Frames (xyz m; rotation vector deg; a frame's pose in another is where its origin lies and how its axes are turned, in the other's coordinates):
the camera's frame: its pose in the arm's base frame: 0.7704 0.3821 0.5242 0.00 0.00 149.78
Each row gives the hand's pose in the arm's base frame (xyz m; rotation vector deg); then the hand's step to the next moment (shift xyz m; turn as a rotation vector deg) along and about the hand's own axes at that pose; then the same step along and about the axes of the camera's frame.
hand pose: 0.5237 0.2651 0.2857 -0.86 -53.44 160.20
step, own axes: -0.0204 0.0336 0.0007 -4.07 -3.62 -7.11
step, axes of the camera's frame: -0.0274 0.0194 -0.0205 -1.28 -8.03 -3.75
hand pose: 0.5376 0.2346 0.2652 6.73 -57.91 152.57
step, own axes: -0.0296 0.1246 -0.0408 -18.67 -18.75 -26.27
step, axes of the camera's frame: -0.0281 0.0633 -0.1152 -7.61 -34.78 -11.09
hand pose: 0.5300 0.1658 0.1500 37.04 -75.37 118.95
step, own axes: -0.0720 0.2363 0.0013 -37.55 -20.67 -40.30
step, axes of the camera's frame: 0.0506 0.1412 -0.1963 -14.56 -49.61 -28.07
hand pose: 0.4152 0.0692 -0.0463 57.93 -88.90 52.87
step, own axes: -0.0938 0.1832 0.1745 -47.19 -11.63 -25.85
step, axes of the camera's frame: 0.1469 0.1809 -0.1360 -8.49 -36.00 -40.77
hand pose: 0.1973 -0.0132 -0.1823 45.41 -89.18 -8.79
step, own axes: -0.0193 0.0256 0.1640 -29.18 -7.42 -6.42
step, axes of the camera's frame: 0.1259 0.1056 -0.0305 0.49 -14.82 -26.98
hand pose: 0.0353 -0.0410 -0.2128 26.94 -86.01 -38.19
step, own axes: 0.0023 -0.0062 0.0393 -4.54 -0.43 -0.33
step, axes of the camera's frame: 0.0336 0.0213 -0.0010 0.89 -2.54 -3.69
